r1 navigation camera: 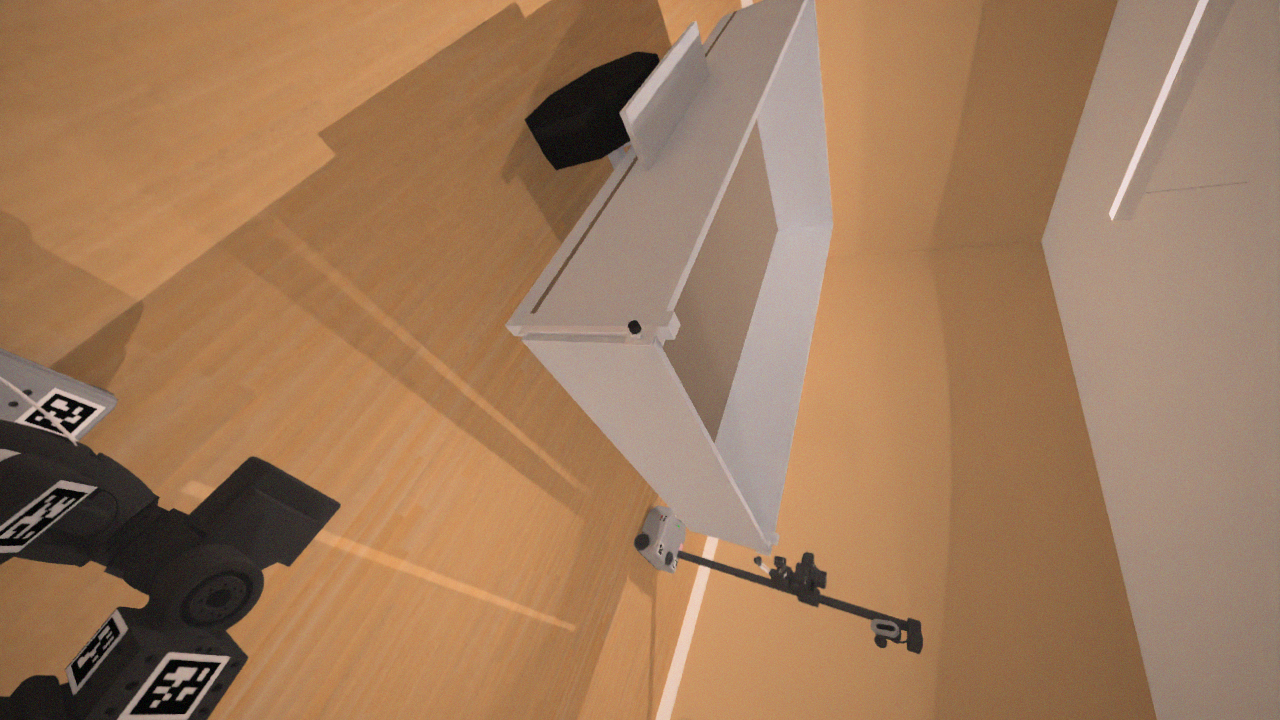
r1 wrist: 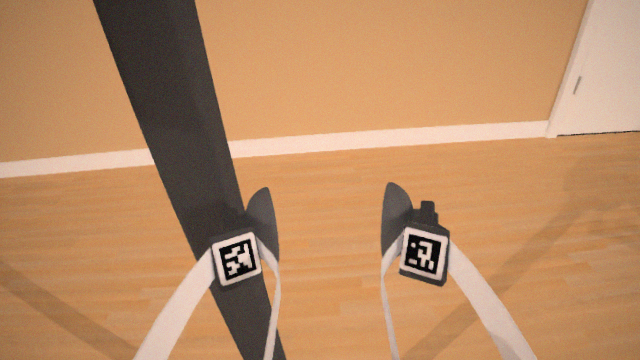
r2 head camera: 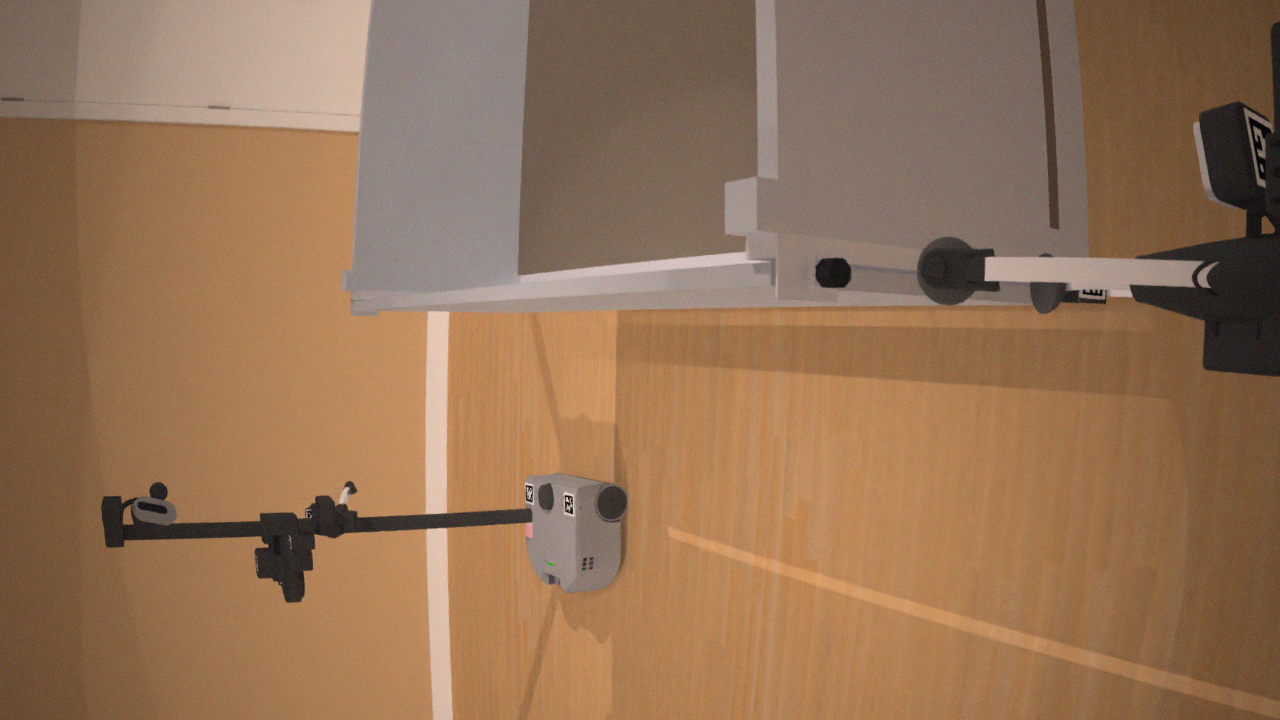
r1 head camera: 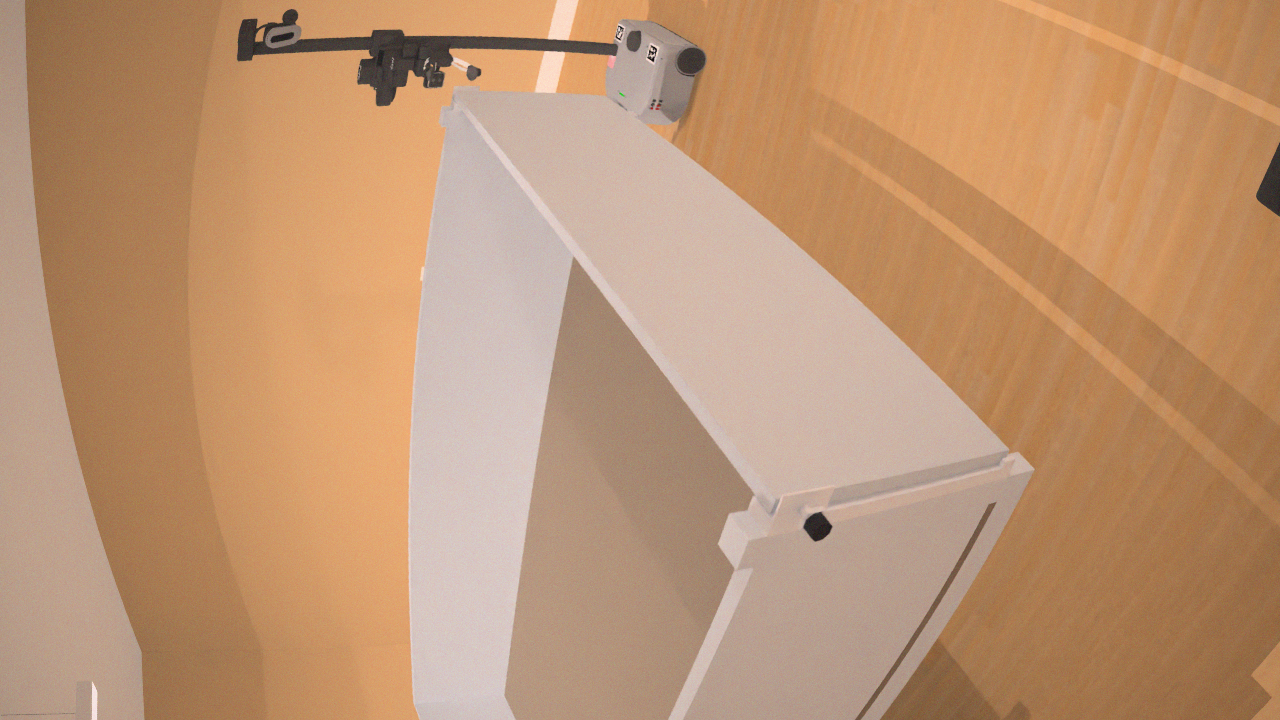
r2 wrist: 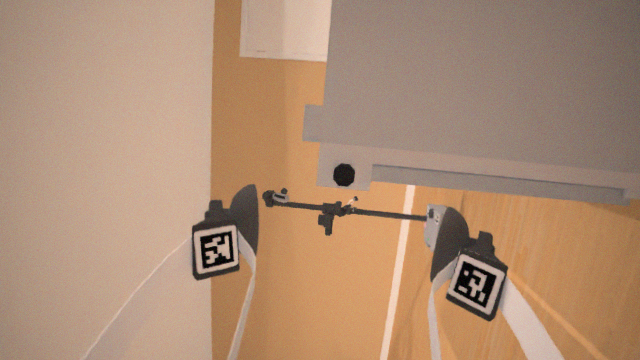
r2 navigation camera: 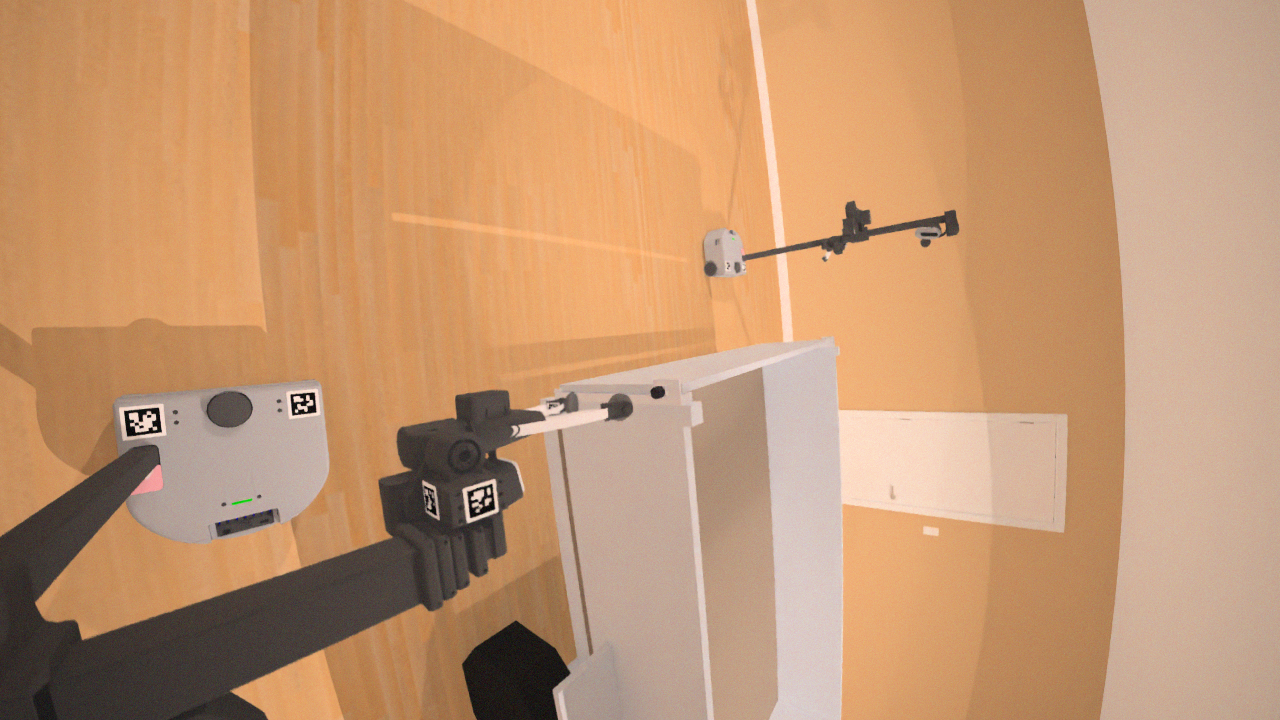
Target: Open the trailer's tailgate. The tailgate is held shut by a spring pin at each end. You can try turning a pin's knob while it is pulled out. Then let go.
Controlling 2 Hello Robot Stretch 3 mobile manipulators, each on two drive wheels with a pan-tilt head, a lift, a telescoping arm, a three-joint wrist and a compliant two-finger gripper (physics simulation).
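The grey trailer's tailgate stands upright between the side walls. A black pin knob sits at the end nearer r1. The other end's black knob shows in r2's views. My r2 gripper is open beside that trailer corner, lower than the knob and apart from it. In the r2 wrist view the knob appears beyond the fingertips, between them and higher. My r1 gripper is open and empty, away from the trailer.
r2's base stands past the tailgate's far end. r1's base stands off the opposite end. A black wheel and a fender project from the trailer's sides. A dark bar passes behind r1's left finger.
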